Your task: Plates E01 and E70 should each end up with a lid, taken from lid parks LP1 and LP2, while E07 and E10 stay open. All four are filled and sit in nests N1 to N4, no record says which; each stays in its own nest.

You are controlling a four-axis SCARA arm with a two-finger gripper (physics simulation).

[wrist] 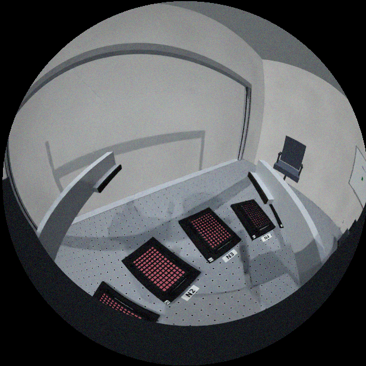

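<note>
My gripper [183, 160] is open and empty, its two fingers wide apart above the perforated deck. A black plate with pink-red wells [159, 268] sits at label N2 [190, 292], without a lid. Another open plate [210, 231] sits at label N3 [230, 256]. A third open plate [255, 214] with darker-looking wells sits at label N4 [266, 237]. Part of a further open plate [120, 307] shows at the lower left, cut off by the view's dark edge; its label is hidden. The small tags on the plates are too small to read. No lid can be made out.
A narrow dark strip [276, 216] of some object shows beyond N4, mostly hidden by the right finger. A pale raised edge [165, 189] bounds the perforated deck [220, 295] at the back. A dark chair [291, 157] stands beyond it on the right, by the wall.
</note>
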